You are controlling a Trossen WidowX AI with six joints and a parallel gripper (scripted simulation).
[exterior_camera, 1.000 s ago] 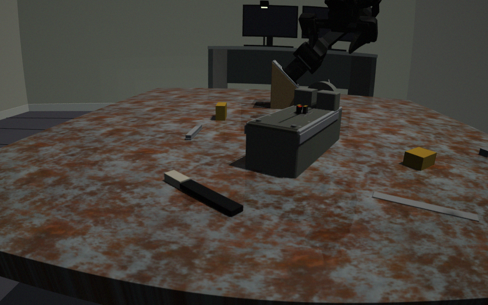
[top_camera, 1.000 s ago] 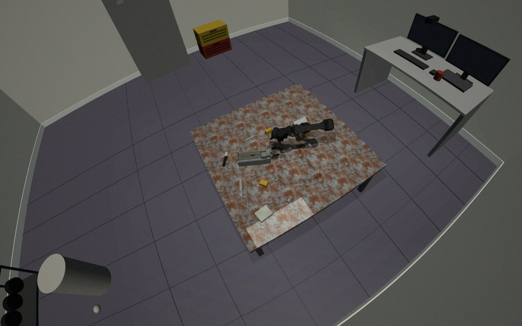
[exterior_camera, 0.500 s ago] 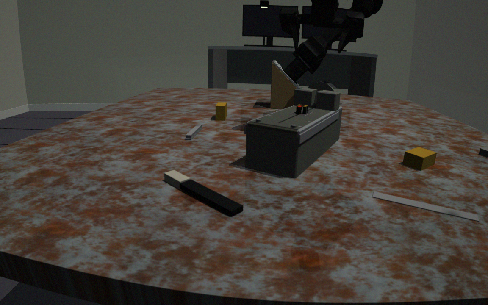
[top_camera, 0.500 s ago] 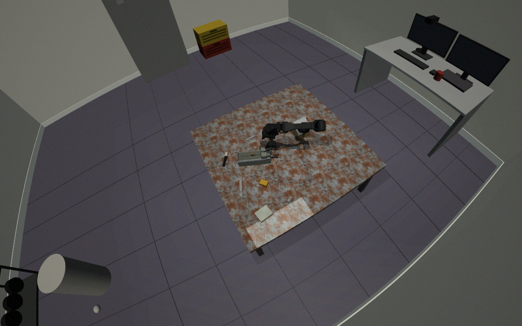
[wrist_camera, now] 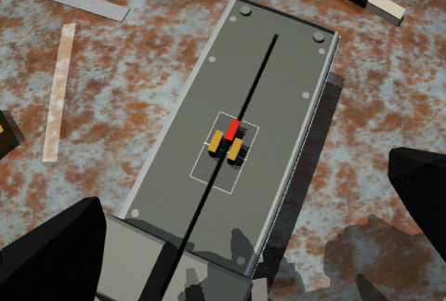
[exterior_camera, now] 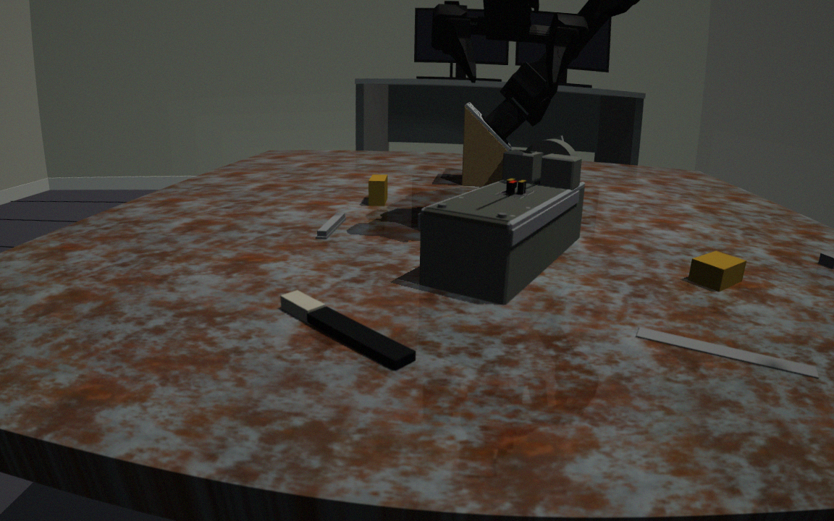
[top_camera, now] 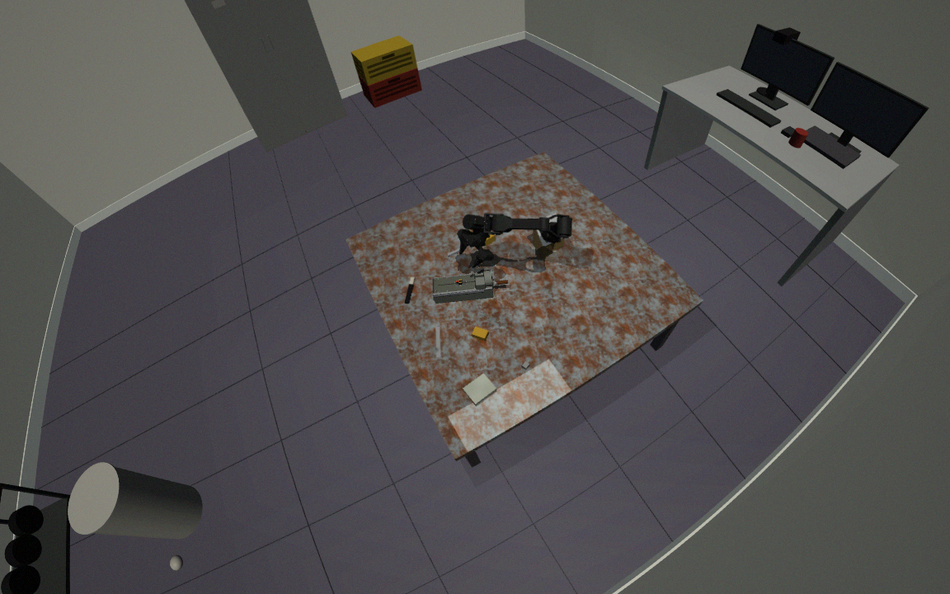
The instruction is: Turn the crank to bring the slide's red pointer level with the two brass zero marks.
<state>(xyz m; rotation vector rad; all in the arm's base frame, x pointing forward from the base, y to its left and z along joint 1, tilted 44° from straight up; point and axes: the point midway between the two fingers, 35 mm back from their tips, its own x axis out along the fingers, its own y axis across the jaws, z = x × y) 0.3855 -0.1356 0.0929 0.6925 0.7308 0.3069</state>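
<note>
My gripper tip is 110 mm past the brown crank handle, 100 mm to the right of it and 130 mm above it. From my gripper tip the other things lie so: red pointer 60 mm ahead, 10 mm to the right, 110 mm below; small grey bar 60 mm behind, 220 mm to the right, 190 mm below; grey strip 270 mm ahead, 150 mm to the left, 190 mm below.
</note>
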